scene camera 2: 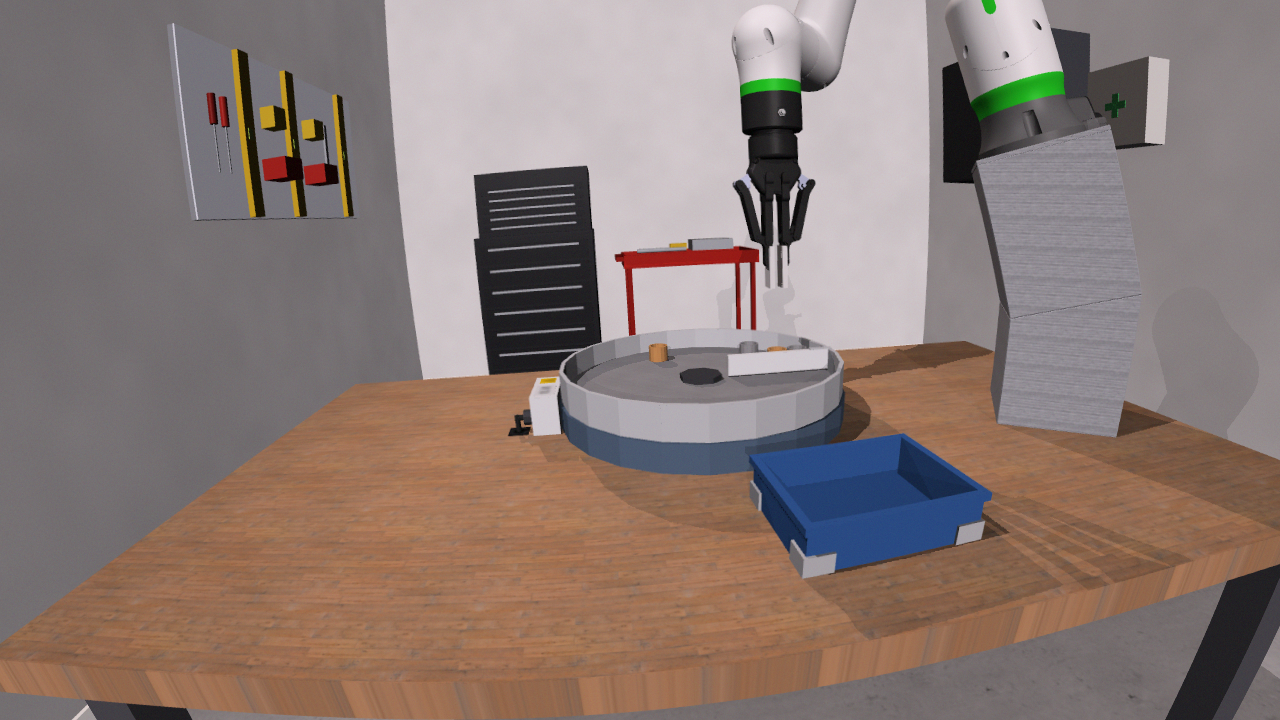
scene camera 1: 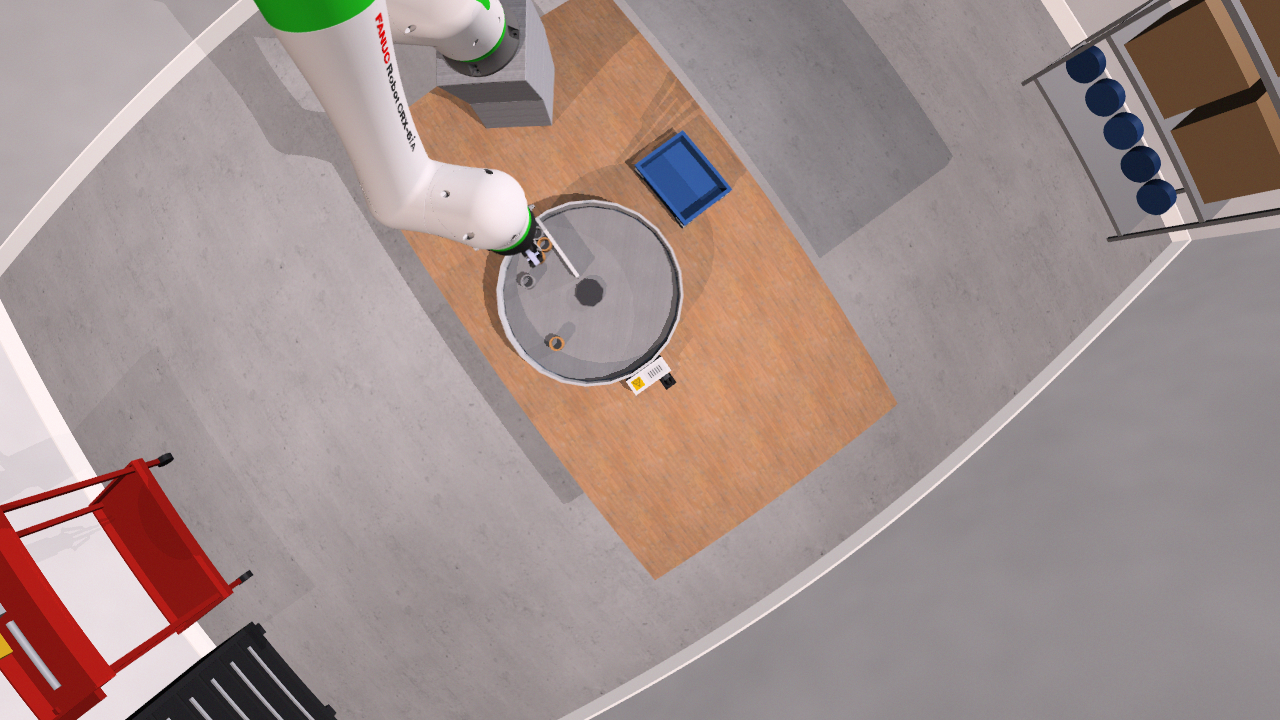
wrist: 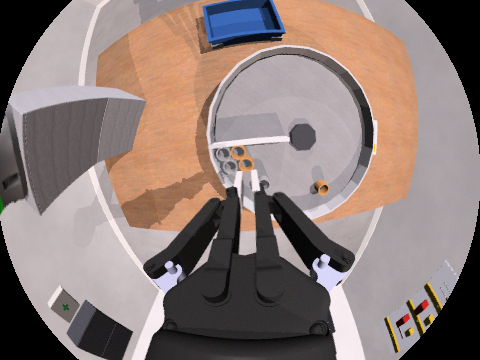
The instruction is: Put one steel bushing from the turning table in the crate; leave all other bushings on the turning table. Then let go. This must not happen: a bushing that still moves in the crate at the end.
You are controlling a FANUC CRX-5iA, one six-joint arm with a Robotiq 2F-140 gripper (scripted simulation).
Note:
The pictures show: my gripper, a round grey turning table and a blue crate.
My gripper is seen too in the wrist view.

